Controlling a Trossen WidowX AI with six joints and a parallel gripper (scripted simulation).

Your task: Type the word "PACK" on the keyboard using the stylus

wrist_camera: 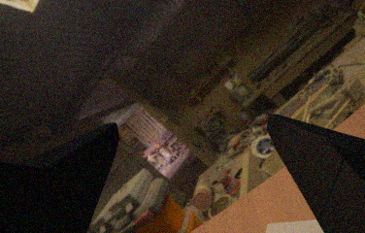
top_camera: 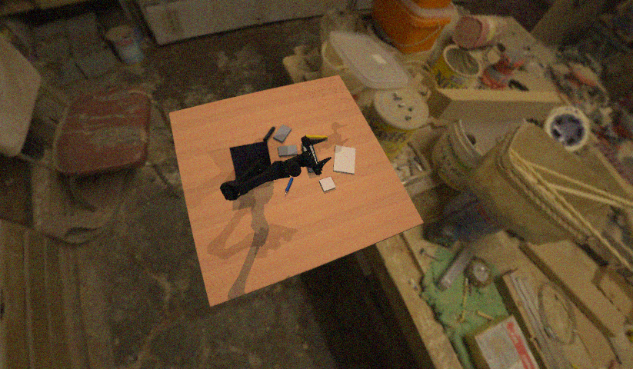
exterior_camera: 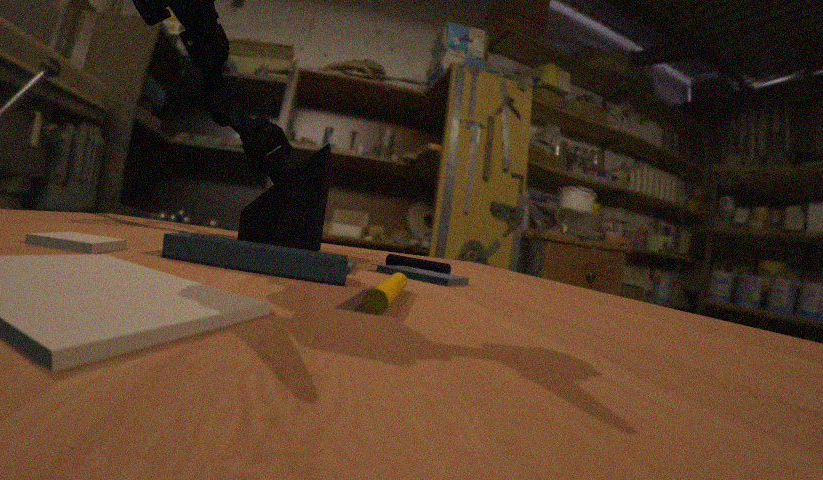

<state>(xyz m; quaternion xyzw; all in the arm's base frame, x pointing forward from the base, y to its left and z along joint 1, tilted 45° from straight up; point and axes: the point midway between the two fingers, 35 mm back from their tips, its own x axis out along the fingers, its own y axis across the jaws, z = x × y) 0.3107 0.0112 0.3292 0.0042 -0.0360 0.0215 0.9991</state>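
My gripper tip is 42 cm above the key, 11 cm to the right of it and 5 cm short of it. Round my gripper tip: blue stylus: 42 cm below, 18 cm behind, 5 cm to the left; then white slab: 43 cm below, 25 cm ahead, 12 cm to the left; then small white tile: 42 cm below, 6 cm ahead, 1 cm to the right.
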